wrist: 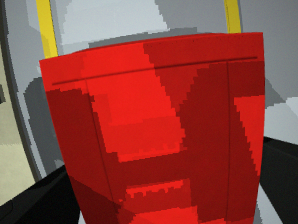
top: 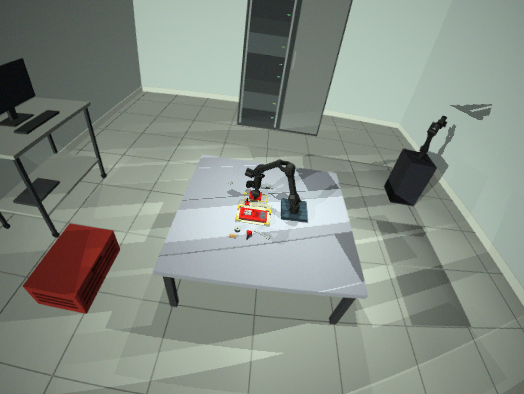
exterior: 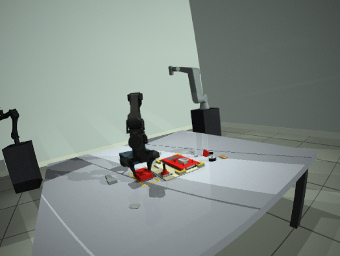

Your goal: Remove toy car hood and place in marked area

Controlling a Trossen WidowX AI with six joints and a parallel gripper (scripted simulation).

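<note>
Right now my gripper tip is right at the red hood.
</note>
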